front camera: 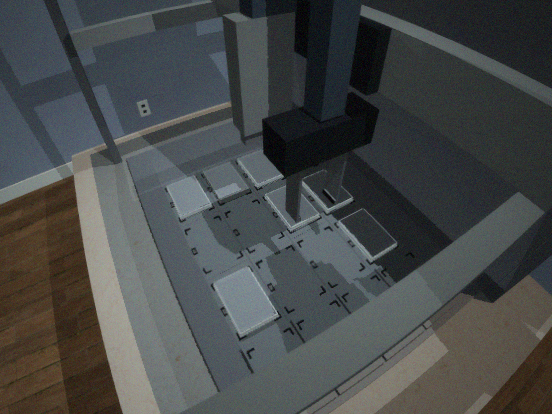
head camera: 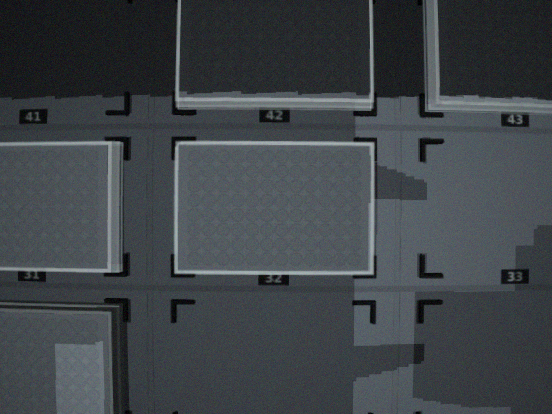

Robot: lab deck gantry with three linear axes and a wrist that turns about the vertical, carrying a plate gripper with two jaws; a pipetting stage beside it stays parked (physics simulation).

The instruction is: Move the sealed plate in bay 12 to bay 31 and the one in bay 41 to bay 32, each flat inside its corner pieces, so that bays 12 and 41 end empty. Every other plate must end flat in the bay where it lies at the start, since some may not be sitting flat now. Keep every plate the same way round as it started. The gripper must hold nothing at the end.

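Seen in the pictures: gripper, fingertip midpoint: [front camera: 311,206]; robot's base at its link origin: [front camera: 166,189].
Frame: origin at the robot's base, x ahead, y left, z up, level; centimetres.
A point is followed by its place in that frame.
My gripper [front camera: 312,206] @(y 21.2, x 35.8, z 16.0 cm) is open and empty. In the front view its jaws show against the plates in bays 32 and 42; their height is hard to tell. The plate in bay 32 [front camera: 280,200] @(y 23.9, x 20.5, z 1.4 cm) [head camera: 274,207] @(y 25.7, x 22.8, z 1.4 cm) looks flat inside its corner pieces. The plate in bay 31 [front camera: 257,167] @(y 24.8, x 6.6, z 1.4 cm) [head camera: 52,207] @(y 25.6, x 8.8, z 1.4 cm) looks flat, its left part outside the head view. Bay 12 [front camera: 212,245] @(y 4.0, x 23.4, z 0.0 cm) holds no plate. The visible part of bay 41 [head camera: 60,60] @(y 35.6, x 8.2, z 0.0 cm) shows no plate. In the head view, the top edge of the plate in bay 21 [front camera: 225,179] @(y 15.1, x 6.5, z 1.4 cm) [head camera: 50,330] @(y 17.8, x 8.6, z 1.4 cm) slants slightly; whether it sits flat is unclear.
Other plates lie in bay 42 [front camera: 337,202] [head camera: 274,50] @(y 35.5, x 22.8, z 1.4 cm), bay 43 [front camera: 367,234] @(y 35.8, x 39.8, z 1.5 cm) [head camera: 495,55] @(y 35.5, x 37.0, z 1.4 cm), bay 11 [front camera: 189,196] @(y 4.5, x 7.3, z 1.4 cm) and bay 13 [front camera: 245,300] @(y 4.3, x 39.8, z 1.4 cm). A grey parked stage [front camera: 250,75] stands at the back. Raised walls [front camera: 380,325] @(y 5.5, x 62.2, z 40.0 cm) surround the deck.
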